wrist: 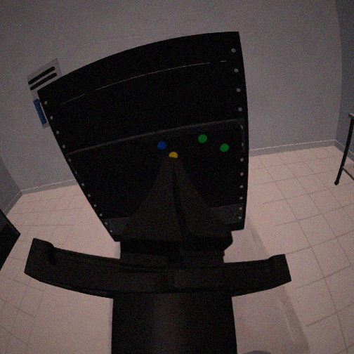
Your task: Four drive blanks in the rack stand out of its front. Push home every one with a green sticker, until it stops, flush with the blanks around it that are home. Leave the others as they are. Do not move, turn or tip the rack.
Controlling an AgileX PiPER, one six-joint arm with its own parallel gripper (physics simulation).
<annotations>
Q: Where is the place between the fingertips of the gripper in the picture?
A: At 168, 166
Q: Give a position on a black rack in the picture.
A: At 113, 138
</annotations>
